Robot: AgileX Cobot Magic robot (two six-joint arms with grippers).
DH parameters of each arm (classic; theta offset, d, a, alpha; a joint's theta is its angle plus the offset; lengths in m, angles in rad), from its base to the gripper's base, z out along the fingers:
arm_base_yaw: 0 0.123 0 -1.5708
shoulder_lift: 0.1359 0 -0.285 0
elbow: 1.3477 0 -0.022 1.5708
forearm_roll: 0 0.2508 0 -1.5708
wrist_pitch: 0 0 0.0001 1.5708
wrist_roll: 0 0.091 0 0
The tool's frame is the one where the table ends.
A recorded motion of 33 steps. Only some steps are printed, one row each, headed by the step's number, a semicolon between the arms.
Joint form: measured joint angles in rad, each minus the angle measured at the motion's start. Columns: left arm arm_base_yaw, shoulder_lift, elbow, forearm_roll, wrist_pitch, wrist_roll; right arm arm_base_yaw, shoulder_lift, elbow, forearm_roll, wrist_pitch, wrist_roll.
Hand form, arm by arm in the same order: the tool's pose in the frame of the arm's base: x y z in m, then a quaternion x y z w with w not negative. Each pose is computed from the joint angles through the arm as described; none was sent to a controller.
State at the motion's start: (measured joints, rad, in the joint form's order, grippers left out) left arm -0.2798 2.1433 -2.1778 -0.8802 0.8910 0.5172; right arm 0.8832 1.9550 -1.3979 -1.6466 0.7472 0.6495
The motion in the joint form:
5: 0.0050 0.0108 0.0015 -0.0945 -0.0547 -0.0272; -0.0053 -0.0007 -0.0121 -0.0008 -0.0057 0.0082
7: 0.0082 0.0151 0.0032 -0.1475 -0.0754 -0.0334; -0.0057 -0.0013 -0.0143 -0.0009 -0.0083 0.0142
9: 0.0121 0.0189 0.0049 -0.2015 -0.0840 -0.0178; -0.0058 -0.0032 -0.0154 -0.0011 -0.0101 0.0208
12: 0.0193 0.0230 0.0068 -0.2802 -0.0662 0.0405; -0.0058 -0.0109 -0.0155 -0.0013 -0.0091 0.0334
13: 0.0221 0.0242 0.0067 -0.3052 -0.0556 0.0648; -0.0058 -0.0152 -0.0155 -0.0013 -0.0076 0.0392
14: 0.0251 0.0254 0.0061 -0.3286 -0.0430 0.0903; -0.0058 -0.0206 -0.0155 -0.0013 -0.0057 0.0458
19: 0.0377 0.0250 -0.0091 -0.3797 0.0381 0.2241; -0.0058 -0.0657 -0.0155 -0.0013 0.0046 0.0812
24: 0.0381 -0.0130 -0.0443 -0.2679 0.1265 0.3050; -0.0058 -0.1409 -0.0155 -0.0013 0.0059 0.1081
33: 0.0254 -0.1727 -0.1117 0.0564 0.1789 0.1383; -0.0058 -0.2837 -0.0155 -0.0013 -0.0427 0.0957
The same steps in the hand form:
5: 0.4654 -0.1893 0.3556 0.16720 0.80159 -0.40416 0.40762; 0.3273 0.2982 0.2541 -0.51073 0.61539 -0.33504 0.49820
7: 0.4678 -0.1892 0.3567 0.14574 0.79406 -0.42466 0.40975; 0.3275 0.2984 0.2549 -0.50868 0.61664 -0.33244 0.50047
9: 0.4693 -0.1889 0.3577 0.13544 0.78530 -0.44195 0.41187; 0.3274 0.2984 0.2561 -0.50626 0.61800 -0.32993 0.50291
12: 0.4692 -0.1886 0.3591 0.14234 0.77103 -0.46304 0.41334; 0.3268 0.2975 0.2595 -0.49977 0.62091 -0.32658 0.50798
13: 0.4689 -0.1883 0.3598 0.14809 0.76581 -0.46914 0.41414; 0.3264 0.2970 0.2614 -0.49625 0.62234 -0.32535 0.51047
14: 0.4685 -0.1880 0.3605 0.15523 0.76050 -0.47461 0.41507; 0.3260 0.2962 0.2638 -0.49202 0.62394 -0.32395 0.51349
19: 0.4632 -0.1859 0.3666 0.21768 0.73679 -0.47761 0.42621; 0.3218 0.2901 0.2837 -0.46420 0.63134 -0.31465 0.53565
24: 0.4473 -0.1830 0.3853 0.31060 0.72695 -0.42520 0.44076; 0.3133 0.2798 0.3154 -0.43196 0.63313 -0.30021 0.56784
33: 0.4001 -0.1646 0.4547 0.34492 0.74828 -0.31191 0.47308; 0.2924 0.2598 0.3719 -0.40506 0.61324 -0.27097 0.62164

